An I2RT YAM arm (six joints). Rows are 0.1 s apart.
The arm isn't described. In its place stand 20 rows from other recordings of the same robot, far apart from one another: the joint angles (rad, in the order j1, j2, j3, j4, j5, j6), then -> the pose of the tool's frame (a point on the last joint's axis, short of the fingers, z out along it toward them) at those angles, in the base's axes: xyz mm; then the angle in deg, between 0 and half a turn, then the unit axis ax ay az.
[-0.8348, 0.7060, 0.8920, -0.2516, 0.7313, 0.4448] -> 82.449, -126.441, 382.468, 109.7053, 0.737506, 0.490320, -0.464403
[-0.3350, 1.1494, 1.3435, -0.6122, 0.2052, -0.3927] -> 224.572, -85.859, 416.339, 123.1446, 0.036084, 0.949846, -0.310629
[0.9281, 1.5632, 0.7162, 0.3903, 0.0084, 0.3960] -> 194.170, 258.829, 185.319, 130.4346, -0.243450, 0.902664, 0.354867
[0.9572, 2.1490, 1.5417, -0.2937, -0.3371, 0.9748] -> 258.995, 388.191, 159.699, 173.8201, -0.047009, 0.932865, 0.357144
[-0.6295, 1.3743, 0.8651, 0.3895, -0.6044, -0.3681] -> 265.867, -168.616, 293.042, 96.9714, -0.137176, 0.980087, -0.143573
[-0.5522, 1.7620, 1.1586, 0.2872, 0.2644, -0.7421] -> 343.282, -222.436, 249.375, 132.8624, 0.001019, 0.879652, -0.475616
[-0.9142, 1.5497, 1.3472, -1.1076, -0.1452, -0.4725] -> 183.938, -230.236, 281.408, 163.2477, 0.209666, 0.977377, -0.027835
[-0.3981, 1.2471, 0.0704, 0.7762, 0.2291, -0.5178] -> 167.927, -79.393, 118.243, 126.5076, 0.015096, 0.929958, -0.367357
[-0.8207, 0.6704, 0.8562, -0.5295, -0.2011, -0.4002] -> 104.288, -101.493, 345.061, 117.8117, 0.132256, 0.943140, -0.304953
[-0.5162, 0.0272, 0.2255, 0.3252, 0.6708, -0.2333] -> 52.318, -55.136, 278.705, 91.0259, 0.488867, 0.598926, -0.634269
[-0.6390, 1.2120, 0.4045, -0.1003, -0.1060, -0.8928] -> 168.688, -120.641, 138.918, 148.7939, -0.141831, 0.970207, -0.196422
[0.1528, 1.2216, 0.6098, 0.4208, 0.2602, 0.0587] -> 269.360, 32.215, 249.393, 100.6970, 0.060405, 0.997259, -0.042722
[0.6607, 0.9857, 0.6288, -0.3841, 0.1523, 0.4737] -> 165.395, 121.709, 230.506, 135.7788, -0.059002, 0.983727, 0.169706
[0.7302, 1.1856, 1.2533, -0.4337, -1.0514, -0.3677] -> 163.248, 187.634, 401.786, 131.8983, -0.672870, 0.503333, 0.542127
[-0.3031, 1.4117, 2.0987, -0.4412, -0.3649, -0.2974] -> 226.720, -57.592, 602.038, 78.6271, -0.223076, 0.955365, -0.193689
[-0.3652, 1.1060, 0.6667, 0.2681, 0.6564, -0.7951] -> 225.405, -109.443, 282.186, 135.9803, 0.052174, 0.810854, -0.582918
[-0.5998, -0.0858, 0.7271, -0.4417, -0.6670, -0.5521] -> -6.695, 31.259, 347.048, 81.9878, -0.392415, 0.822690, -0.411330
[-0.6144, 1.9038, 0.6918, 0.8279, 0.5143, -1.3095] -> 272.506, -213.682, 115.325, 164.3320, -0.140706, 0.809864, -0.569493
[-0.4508, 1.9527, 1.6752, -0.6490, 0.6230, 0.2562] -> 380.032, -207.028, 266.788, 148.4691, 0.419384, 0.845284, -0.331077
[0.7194, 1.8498, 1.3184, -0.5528, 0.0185, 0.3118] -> 290.461, 253.571, 197.994, 155.2858, -0.198848, 0.973425, 0.113596
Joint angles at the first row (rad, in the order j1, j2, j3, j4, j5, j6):
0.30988 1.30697 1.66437 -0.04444 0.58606 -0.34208
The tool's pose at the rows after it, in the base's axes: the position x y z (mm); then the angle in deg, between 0 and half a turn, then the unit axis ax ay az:
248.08, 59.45, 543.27, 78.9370, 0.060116, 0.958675, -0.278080
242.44, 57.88, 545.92, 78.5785, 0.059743, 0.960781, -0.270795
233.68, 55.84, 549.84, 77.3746, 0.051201, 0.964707, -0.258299
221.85, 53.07, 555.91, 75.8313, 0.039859, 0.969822, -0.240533
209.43, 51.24, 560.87, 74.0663, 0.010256, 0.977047, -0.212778
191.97, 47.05, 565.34, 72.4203, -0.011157, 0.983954, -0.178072
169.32, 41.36, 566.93, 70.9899, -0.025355, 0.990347, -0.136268
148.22, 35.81, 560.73, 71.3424, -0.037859, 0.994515, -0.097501
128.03, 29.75, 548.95, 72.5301, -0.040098, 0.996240, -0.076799
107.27, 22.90, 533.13, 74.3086, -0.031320, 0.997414, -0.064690
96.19, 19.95, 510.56, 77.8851, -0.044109, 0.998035, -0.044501
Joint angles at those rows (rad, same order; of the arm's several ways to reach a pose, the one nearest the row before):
0.31138 1.29625 1.66436 -0.05976 0.57681 -0.33445
0.31140 1.28250 1.66745 -0.07511 0.56917 -0.32679
0.31142 1.25954 1.66595 -0.08435 0.54473 -0.32216
0.31141 1.23194 1.67203 -0.10272 0.51253 -0.31448
0.31293 1.20120 1.67357 -0.12269 0.45740 -0.30835
0.31139 1.15522 1.66903 -0.15334 0.40509 -0.28846
0.31141 1.08932 1.64756 -0.18857 0.35908 -0.25780
0.31139 1.01414 1.60313 -0.23755 0.32371 -0.22403
0.31139 0.92980 1.53878 -0.28356 0.31137 -0.19952
0.31134 0.83627 1.46535 -0.33720 0.31594 -0.17346
0.30995 0.75817 1.38103 -0.40006 0.29470 -0.14583

